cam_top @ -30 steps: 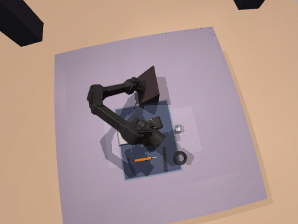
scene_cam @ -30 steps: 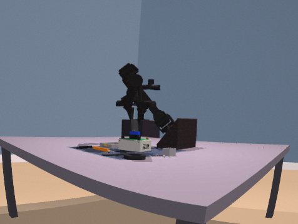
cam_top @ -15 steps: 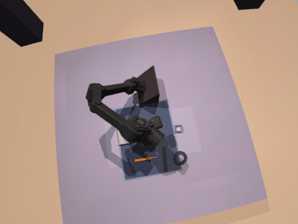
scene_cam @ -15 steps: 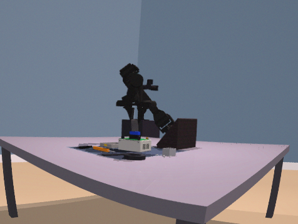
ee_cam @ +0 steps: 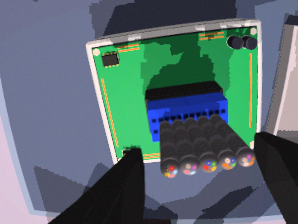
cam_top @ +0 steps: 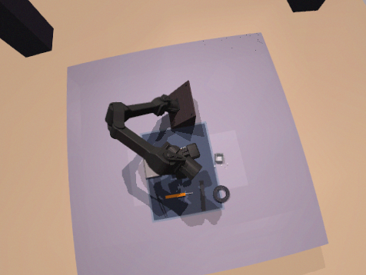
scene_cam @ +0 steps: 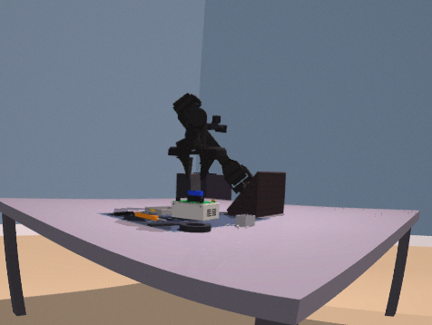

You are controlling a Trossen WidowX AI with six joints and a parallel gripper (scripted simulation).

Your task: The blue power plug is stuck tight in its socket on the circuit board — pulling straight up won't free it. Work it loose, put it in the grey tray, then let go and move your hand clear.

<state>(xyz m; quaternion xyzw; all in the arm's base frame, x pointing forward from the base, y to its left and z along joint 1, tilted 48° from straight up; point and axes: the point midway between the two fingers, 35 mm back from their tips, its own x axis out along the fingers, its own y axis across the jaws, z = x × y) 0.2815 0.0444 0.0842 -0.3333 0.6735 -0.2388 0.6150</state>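
Right now the blue power plug is 40 mm below my gripper tip. Also, from my gripper tip: black bar 190 mm ahead, 90 mm to the left, 120 mm below; grey tray 140 mm to the right, 120 mm below; dark blue mat 50 mm ahead, 120 mm below.
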